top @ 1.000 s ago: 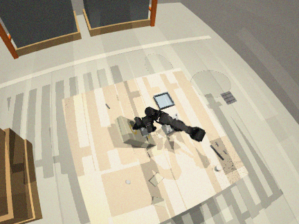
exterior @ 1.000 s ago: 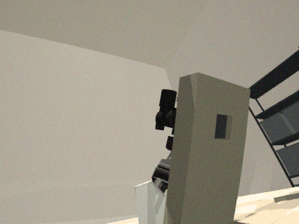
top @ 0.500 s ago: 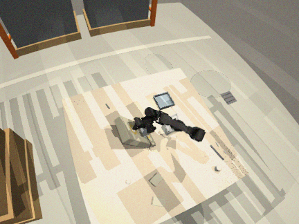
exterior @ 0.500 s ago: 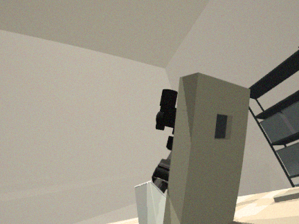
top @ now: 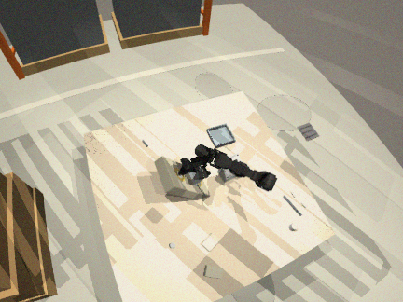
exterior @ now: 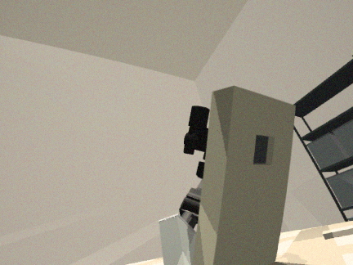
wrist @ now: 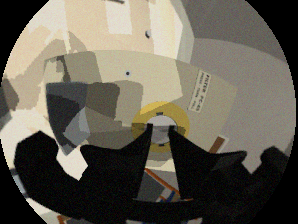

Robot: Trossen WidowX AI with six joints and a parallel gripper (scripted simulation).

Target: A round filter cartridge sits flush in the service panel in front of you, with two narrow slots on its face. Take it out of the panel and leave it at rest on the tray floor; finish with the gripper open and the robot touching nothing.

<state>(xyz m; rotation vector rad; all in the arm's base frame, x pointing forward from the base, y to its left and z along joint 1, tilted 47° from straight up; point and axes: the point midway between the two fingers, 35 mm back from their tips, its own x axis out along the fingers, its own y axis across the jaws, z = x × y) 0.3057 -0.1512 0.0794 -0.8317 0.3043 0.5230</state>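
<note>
Right now my gripper tip is 10 mm short of the round white filter cartridge and 10 mm above it. Also, from my gripper tip: grey-blue tray: 440 mm behind, 220 mm to the right, 220 mm below; then beige service panel block: 30 mm behind, 80 mm below.
</note>
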